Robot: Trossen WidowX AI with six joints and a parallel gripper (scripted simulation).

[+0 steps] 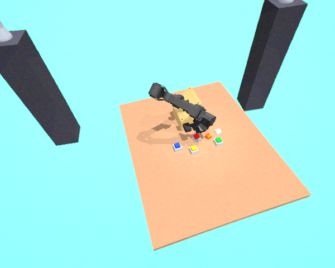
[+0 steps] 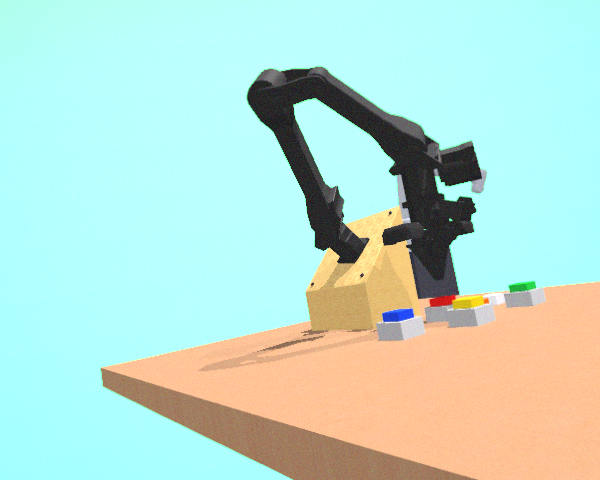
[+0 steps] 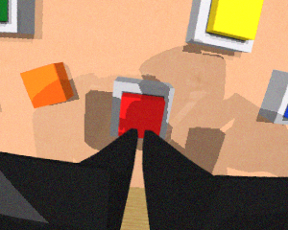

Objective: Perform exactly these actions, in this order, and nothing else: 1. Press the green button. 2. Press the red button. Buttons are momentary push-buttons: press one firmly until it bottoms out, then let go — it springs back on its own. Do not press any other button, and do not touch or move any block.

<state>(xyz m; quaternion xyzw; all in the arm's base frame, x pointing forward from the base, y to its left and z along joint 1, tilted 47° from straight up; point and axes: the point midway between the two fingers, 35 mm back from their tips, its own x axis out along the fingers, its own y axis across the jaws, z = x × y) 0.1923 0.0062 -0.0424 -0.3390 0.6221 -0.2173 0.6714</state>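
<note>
My gripper tip is 4 cm above the red button. The rest, counted from my gripper tip: orange block 8 cm to the left, 6 cm below; green button 6 cm ahead, 13 cm to the left, 4 cm below; yellow button 9 cm ahead, 4 cm to the right, 4 cm below.
</note>
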